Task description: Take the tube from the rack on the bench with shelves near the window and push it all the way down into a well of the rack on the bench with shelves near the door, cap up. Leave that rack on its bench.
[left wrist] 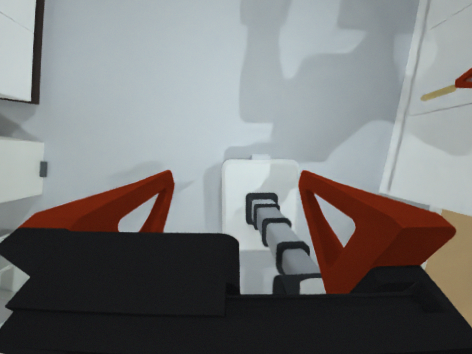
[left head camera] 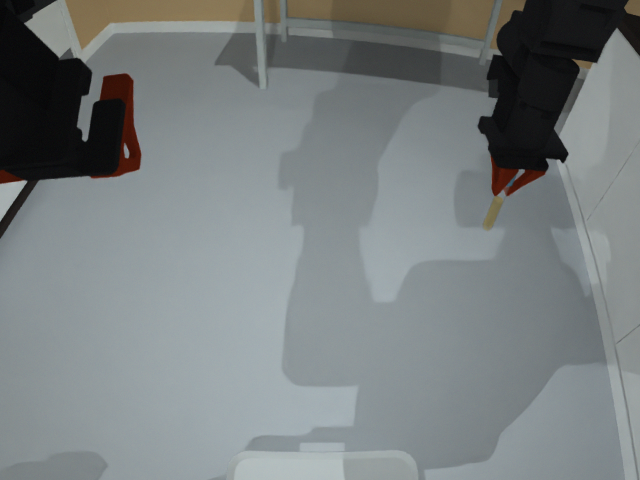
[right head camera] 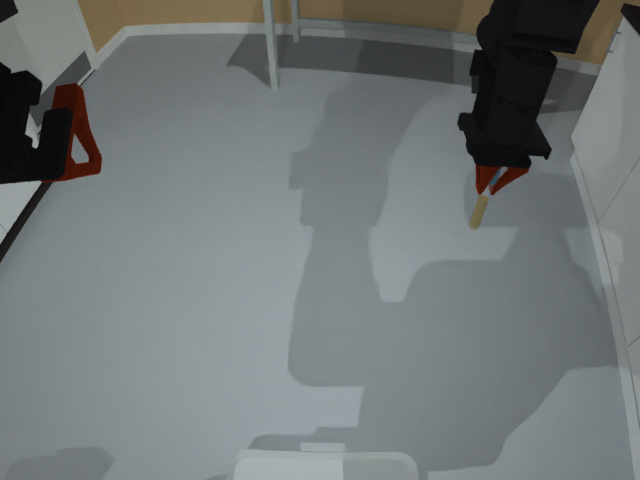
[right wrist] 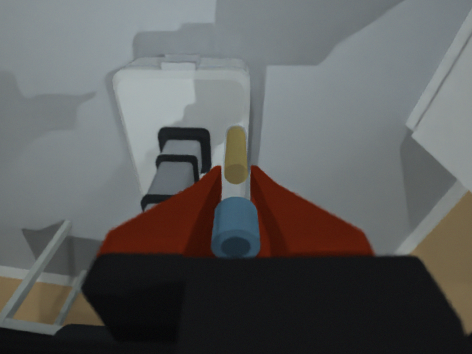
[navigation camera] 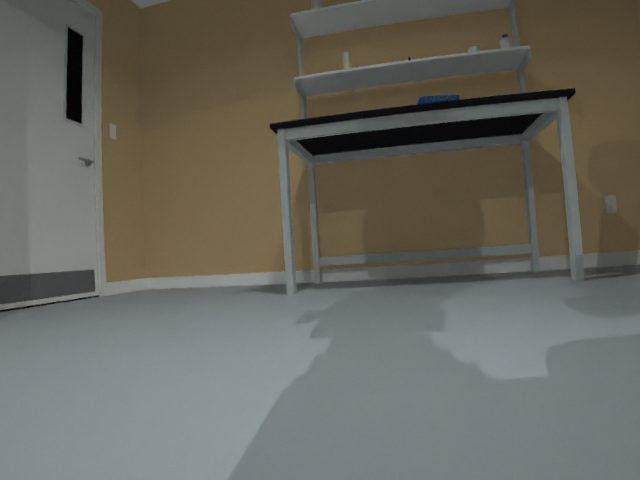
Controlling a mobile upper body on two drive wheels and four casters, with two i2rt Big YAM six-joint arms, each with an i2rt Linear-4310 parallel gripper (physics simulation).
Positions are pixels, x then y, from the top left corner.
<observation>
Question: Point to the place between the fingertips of my right gripper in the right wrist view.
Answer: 235, 176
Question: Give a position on a clear tube with blue cap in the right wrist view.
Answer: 235, 233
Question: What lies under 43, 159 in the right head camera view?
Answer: My left gripper.
</observation>
